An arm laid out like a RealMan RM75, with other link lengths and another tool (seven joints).
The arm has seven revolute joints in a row. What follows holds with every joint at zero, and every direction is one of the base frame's.
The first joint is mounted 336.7 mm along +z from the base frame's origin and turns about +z.
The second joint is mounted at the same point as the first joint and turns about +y.
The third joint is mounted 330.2 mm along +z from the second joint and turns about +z.
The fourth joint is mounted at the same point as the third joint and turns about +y.
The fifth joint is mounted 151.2 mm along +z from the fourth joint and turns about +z.
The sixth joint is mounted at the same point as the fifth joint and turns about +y.
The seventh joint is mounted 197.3 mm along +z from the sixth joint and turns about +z.
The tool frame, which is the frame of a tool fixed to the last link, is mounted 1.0 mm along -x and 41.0 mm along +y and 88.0 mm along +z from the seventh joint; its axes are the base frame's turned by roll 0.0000, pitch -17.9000 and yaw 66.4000 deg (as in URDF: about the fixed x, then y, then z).
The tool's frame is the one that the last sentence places.
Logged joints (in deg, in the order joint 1, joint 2, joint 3, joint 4, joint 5, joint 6, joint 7), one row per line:
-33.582, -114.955, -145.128, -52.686, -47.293, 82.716, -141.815
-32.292, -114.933, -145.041, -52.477, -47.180, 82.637, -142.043
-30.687, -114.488, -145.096, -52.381, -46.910, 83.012, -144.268
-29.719, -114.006, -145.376, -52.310, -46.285, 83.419, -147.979
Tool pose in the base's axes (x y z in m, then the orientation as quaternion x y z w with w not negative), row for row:
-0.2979, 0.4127, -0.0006, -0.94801, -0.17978, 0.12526, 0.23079
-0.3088, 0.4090, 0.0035, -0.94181, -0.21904, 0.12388, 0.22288
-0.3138, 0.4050, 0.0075, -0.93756, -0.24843, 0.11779, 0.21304
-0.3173, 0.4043, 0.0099, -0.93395, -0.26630, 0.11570, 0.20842
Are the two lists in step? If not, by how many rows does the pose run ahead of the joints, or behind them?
The pose runs 2 rows ahead of the joints: the pose in row i belongs to the joints in row i + 2.
